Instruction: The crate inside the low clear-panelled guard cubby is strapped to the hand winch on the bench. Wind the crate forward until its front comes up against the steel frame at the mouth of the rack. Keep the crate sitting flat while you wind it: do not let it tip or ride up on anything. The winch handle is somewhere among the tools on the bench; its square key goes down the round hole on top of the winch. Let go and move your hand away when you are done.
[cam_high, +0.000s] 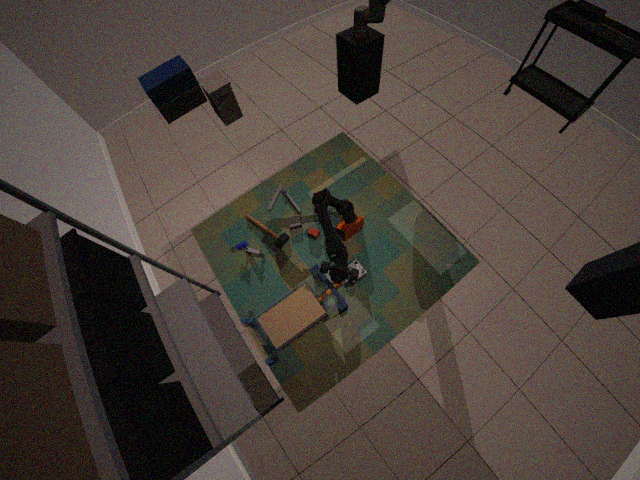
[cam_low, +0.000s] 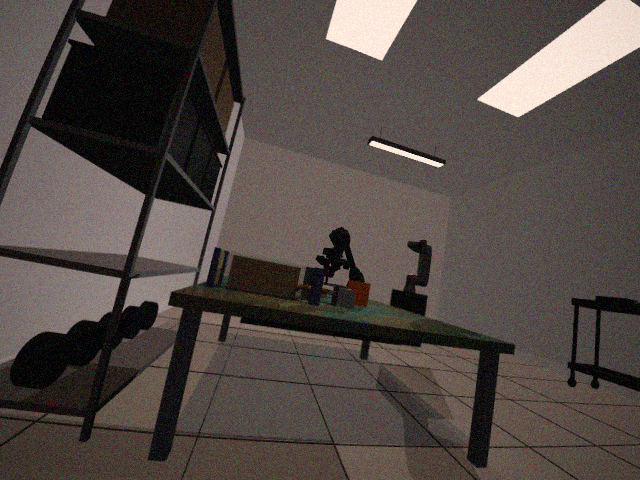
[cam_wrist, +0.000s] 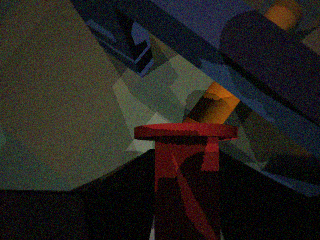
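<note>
The red-knobbed crank handle lies 5 cm behind my gripper tip, 3 cm below it and 1 cm to the right of it. Round my gripper tip: red knob (1 cm to the right, 1 cm behind); then winch (13 cm behind, 10 cm below, 1 cm to the right); then grey block (48 cm to the right, 12 cm below, 3 cm behind).
</note>
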